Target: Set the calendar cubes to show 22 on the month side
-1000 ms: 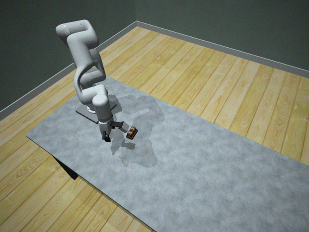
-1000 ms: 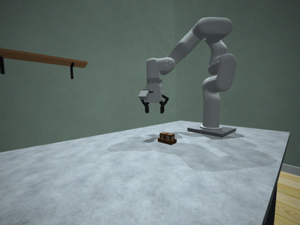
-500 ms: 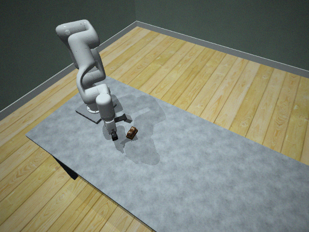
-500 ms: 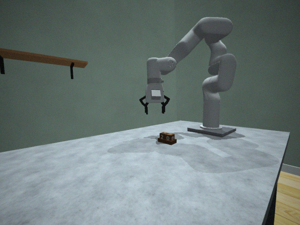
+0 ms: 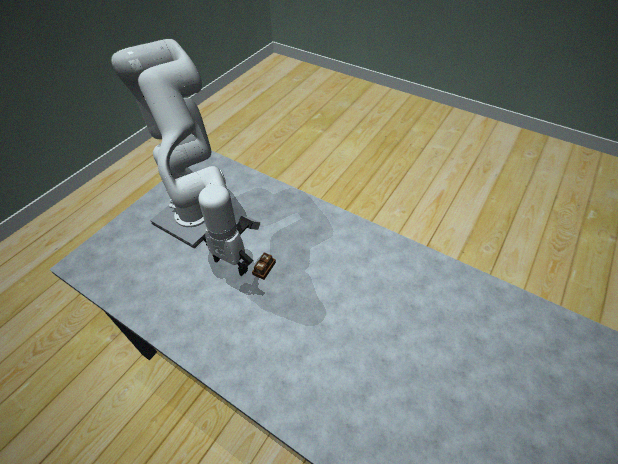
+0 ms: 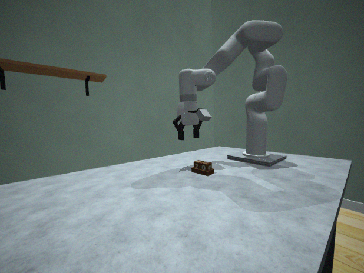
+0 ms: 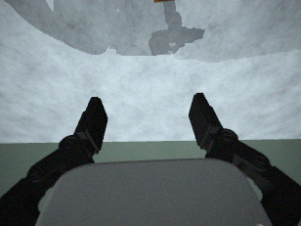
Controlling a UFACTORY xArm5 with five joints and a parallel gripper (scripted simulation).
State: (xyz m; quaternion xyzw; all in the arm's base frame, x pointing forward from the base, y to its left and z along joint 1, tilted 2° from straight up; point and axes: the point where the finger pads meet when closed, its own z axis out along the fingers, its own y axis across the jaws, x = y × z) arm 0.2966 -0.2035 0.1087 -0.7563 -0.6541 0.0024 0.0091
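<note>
My gripper is now 40 mm short of the date cube, 80 mm to the right of it and 110 mm above it. Round my hand: brown calendar tray (40 mm ahead, 100 mm to the left, 120 mm below).
</note>
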